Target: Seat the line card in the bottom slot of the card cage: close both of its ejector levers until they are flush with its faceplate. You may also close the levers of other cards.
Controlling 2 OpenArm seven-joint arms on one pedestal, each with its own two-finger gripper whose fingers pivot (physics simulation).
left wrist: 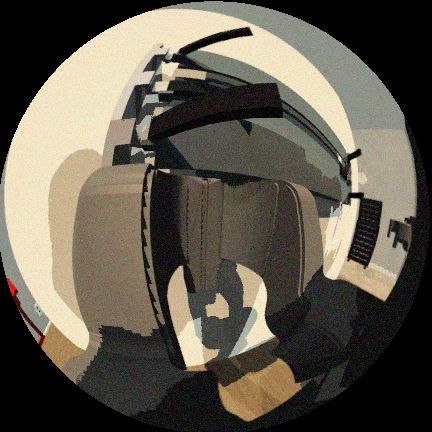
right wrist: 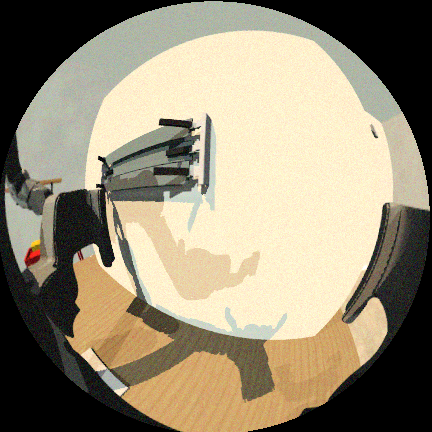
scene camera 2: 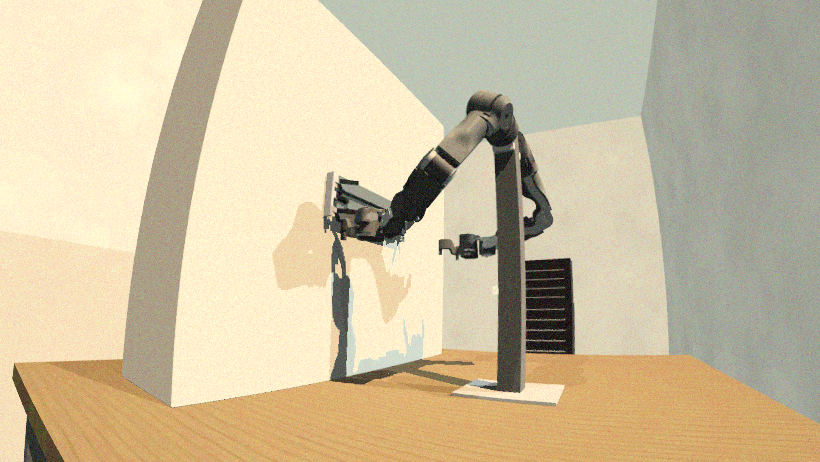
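Observation:
The card cage [scene camera 2: 330,193] [right wrist: 205,150] is on the pale wall, with grey-green faceplates stacked in it. Black ejector levers stick out at one end: a top lever [left wrist: 217,39] [right wrist: 175,122], a middle one [right wrist: 179,151] and a lower one [left wrist: 220,107] [right wrist: 171,171]. Small levers [left wrist: 354,154] [right wrist: 100,186] show at the other end. My left gripper [scene camera 2: 339,227] [left wrist: 204,281] is shut and empty, close to the cage's lower near end in scene camera 2, and hides the low faceplate there; contact cannot be told. My right gripper [scene camera 2: 449,249] [right wrist: 227,291] is open and empty, away from the cage.
The pale wall [scene camera 2: 258,258] [right wrist: 300,175] rises from the wooden table top [scene camera 2: 344,424] [right wrist: 200,395]. The pedestal [scene camera 2: 509,275] stands on a white base plate [scene camera 2: 539,394], right of the wall in scene camera 2. A dark slatted rack [scene camera 2: 572,304] stands behind the pedestal.

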